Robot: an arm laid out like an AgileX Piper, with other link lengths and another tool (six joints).
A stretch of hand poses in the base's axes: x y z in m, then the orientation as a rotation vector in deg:
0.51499 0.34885 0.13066 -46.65 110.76 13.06
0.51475 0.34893 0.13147 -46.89 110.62 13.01
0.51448 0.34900 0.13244 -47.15 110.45 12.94
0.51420 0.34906 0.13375 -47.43 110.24 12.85
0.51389 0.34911 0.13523 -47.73 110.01 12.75
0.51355 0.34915 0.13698 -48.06 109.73 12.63
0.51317 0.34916 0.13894 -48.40 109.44 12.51
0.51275 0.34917 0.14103 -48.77 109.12 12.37
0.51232 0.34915 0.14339 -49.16 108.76 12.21
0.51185 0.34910 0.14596 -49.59 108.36 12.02
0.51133 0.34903 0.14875 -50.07 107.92 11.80
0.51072 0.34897 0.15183 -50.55 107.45 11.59
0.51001 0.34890 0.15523 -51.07 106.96 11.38
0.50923 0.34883 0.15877 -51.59 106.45 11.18
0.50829 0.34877 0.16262 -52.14 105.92 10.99
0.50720 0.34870 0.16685 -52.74 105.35 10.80
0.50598 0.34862 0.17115 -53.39 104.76 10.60
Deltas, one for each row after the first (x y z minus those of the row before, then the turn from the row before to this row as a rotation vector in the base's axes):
-0.00024 0.00008 0.00081 -0.11 -0.11 0.17
-0.00027 0.00007 0.00097 -0.12 -0.14 0.19
-0.00028 0.00006 0.00131 -0.14 -0.18 0.20
-0.00031 0.00005 0.00148 -0.15 -0.20 0.21
-0.00034 0.00004 0.00175 -0.16 -0.25 0.24
-0.00038 0.00001 0.00196 -0.16 -0.25 0.25
-0.00042 0.00001 0.00209 -0.18 -0.28 0.27
-0.00043 -0.00002 0.00236 -0.19 -0.32 0.28
-0.00047 -0.00005 0.00257 -0.22 -0.36 0.31
-0.00052 -0.00007 0.00279 -0.26 -0.40 0.34
-0.00061 -0.00006 0.00308 -0.24 -0.42 0.35
-0.00071 -0.00007 0.00340 -0.26 -0.43 0.38
-0.00078 -0.00007 0.00354 -0.25 -0.44 0.39
-0.00094 -0.00006 0.00385 -0.26 -0.45 0.42
-0.00109 -0.00007 0.00423 -0.27 -0.48 0.47
-0.00122 -0.00008 0.00430 -0.30 -0.49 0.50

